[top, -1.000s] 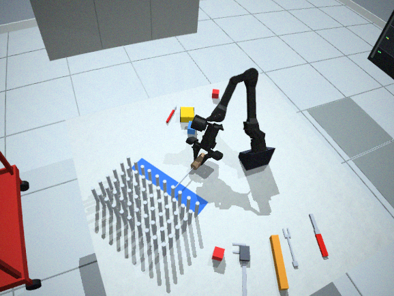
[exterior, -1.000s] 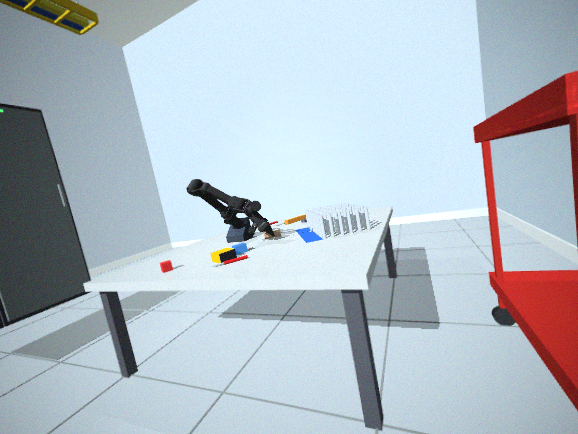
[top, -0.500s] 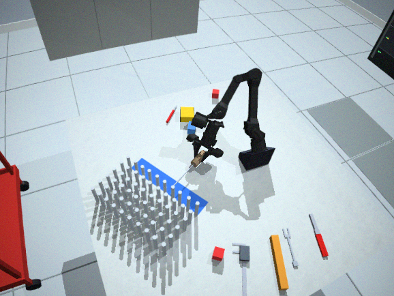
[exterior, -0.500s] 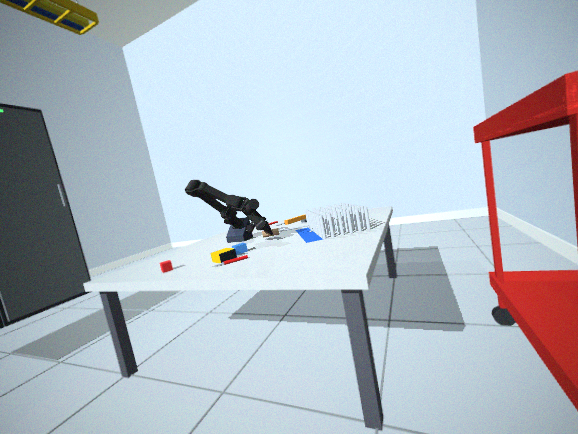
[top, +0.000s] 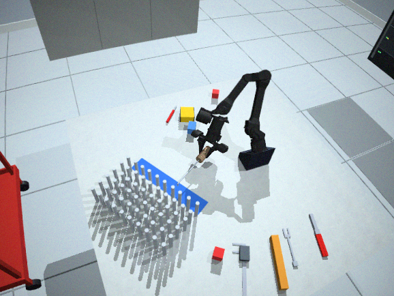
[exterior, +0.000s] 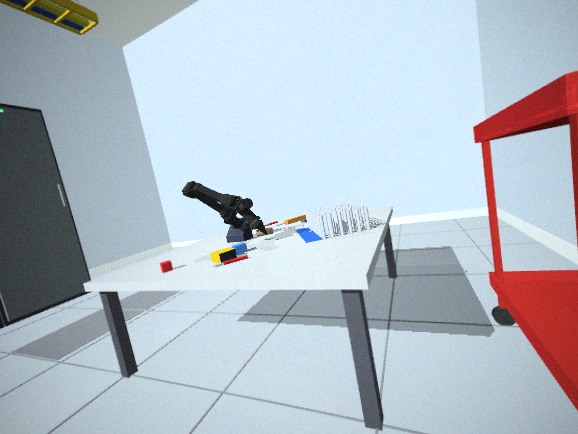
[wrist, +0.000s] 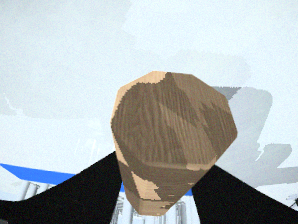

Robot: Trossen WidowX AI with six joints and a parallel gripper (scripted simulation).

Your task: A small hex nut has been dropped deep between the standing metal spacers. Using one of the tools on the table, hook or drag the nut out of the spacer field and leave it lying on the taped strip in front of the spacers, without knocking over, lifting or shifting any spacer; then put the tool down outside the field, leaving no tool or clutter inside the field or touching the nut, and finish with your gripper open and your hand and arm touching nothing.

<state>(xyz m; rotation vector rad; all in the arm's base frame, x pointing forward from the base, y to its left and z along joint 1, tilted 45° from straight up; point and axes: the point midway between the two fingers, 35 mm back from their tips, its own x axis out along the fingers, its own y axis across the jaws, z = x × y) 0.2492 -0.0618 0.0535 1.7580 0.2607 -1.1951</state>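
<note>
The metal rod lies 80 mm ahead of my gripper tip and 60 mm to the left of it. Also, from my gripper tip: fork tool: 530 mm to the left, 230 mm behind, 40 mm below; then blue taped strip: 200 mm ahead, 90 mm to the left, 40 mm below; then blue block: 220 mm to the right, 20 mm below.
</note>
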